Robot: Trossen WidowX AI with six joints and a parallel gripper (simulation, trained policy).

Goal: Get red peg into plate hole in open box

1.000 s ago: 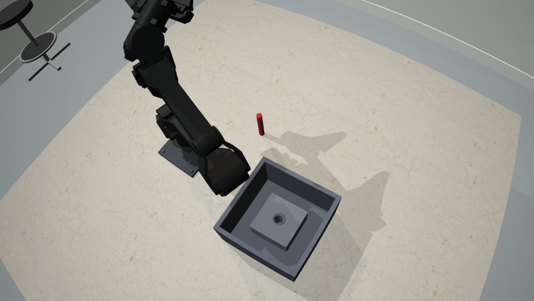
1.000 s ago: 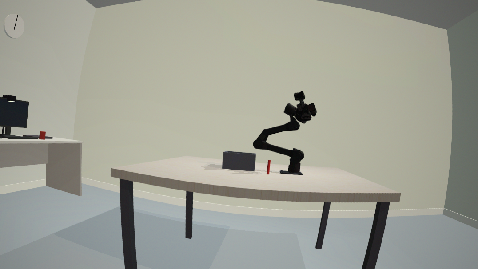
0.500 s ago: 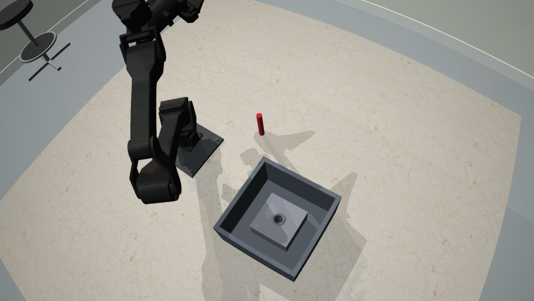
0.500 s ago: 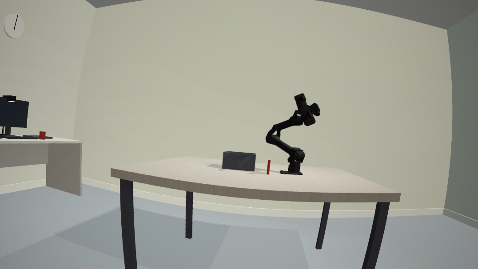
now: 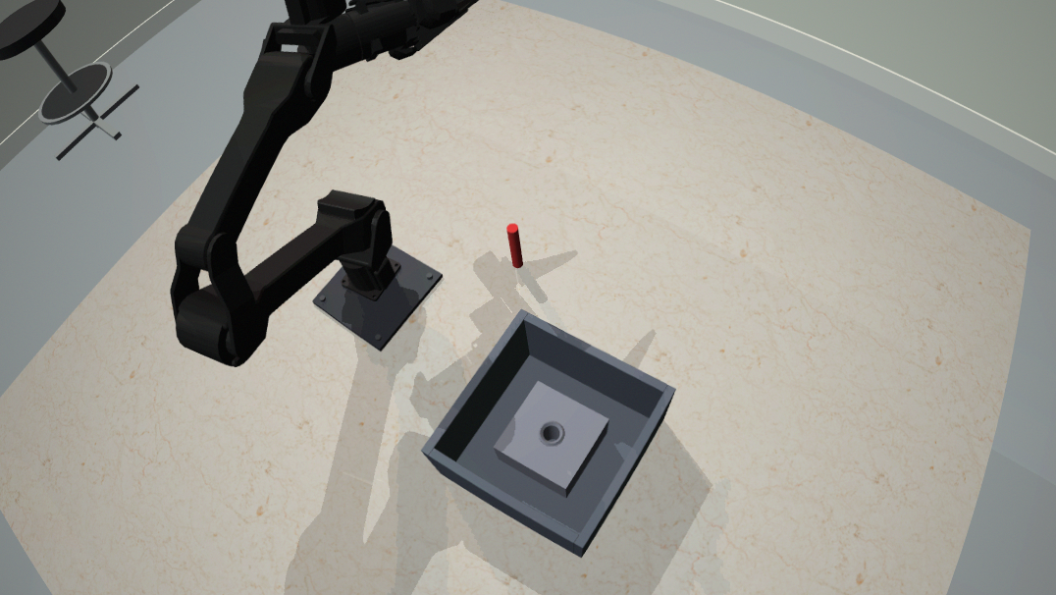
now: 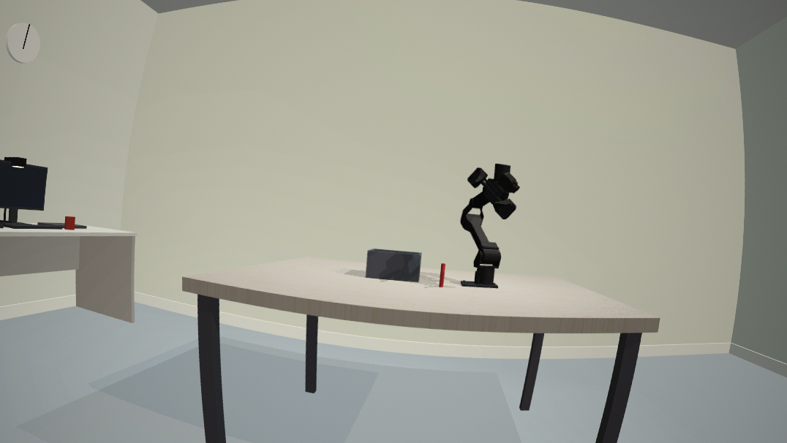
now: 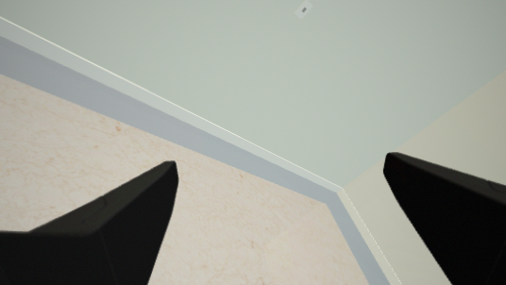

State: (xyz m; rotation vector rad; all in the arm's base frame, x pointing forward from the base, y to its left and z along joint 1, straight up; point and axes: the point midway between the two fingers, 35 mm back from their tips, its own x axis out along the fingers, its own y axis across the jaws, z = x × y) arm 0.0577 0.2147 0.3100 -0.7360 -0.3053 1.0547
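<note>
Right now my gripper tip is 10 cm short of the red peg, 14 cm to the left of it and 27 cm above it. The rest, counted from my gripper tip: grey box 25 cm ahead, 34 cm to the right, 29 cm below; then grey plate 25 cm ahead, 34 cm to the right, 27 cm below.
</note>
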